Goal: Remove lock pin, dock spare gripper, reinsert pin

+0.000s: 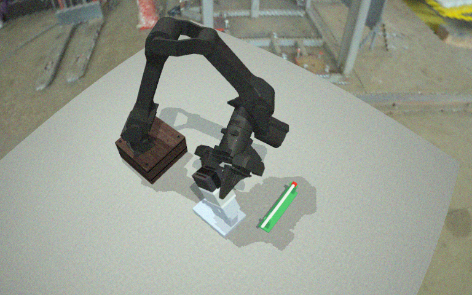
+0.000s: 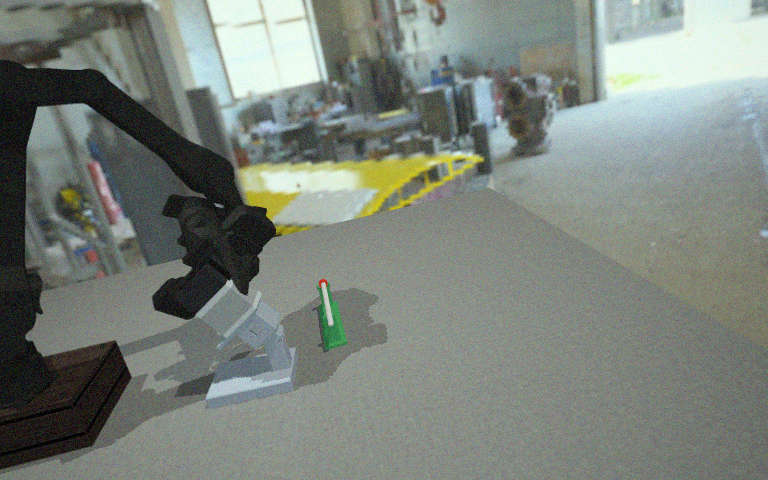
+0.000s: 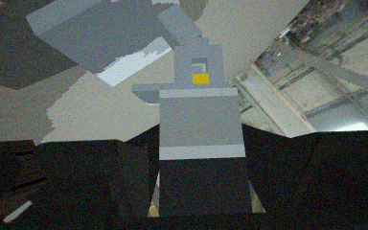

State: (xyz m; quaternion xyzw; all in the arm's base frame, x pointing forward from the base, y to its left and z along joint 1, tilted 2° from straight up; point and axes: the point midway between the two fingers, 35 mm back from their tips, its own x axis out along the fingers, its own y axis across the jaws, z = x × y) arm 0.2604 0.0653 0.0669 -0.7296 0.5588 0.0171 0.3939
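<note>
Right now the spare gripper is 1 cm to the left of my gripper tip. Also, from my gripper tip: socket: 1 cm ahead, 2 cm to the left, 7 cm below; green strip: 9 cm ahead, 14 cm to the left, 9 cm below.
</note>
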